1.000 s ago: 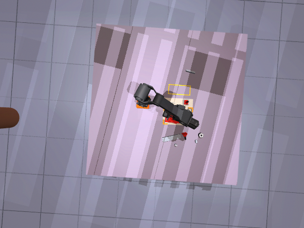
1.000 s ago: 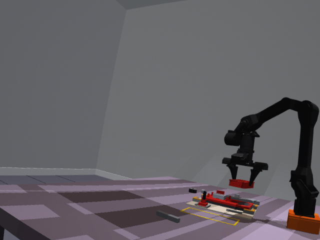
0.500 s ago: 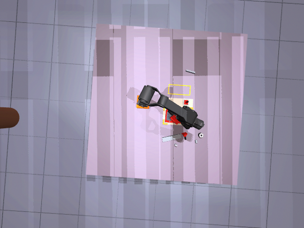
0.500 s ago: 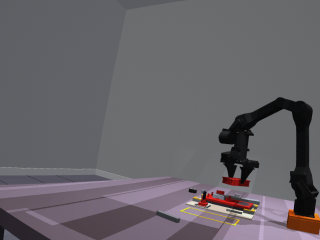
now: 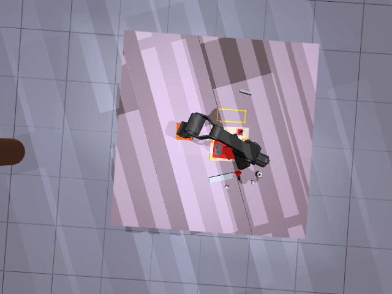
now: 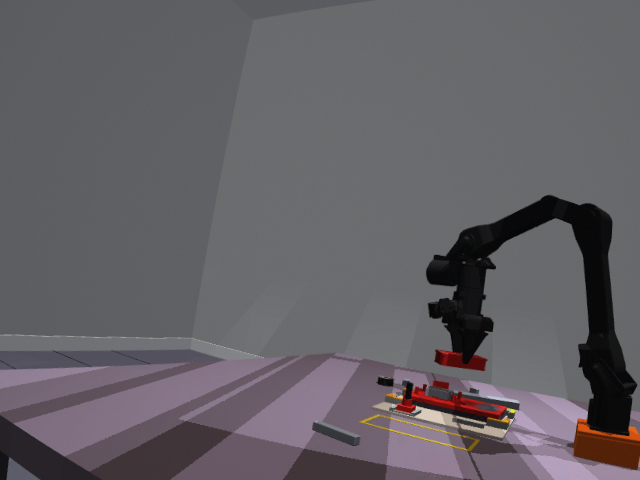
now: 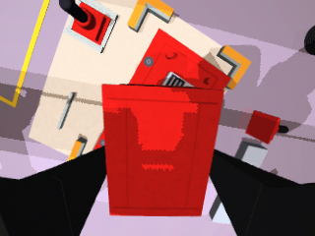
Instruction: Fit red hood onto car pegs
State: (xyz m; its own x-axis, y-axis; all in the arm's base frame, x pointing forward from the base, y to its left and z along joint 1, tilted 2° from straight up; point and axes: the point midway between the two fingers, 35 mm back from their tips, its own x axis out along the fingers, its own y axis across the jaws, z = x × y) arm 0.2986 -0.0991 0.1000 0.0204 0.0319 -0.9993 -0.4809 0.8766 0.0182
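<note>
Right now my gripper tip is 8 cm above the grey engine block, 4 cm short of it and 1 cm to the right of it. The rest, counted from my gripper tip: wheel: 21 cm ahead, 14 cm to the right, 10 cm below; then car hood: 1 cm above; then jig: 10 cm below, 3 cm to the left, 1 cm ahead.
</note>
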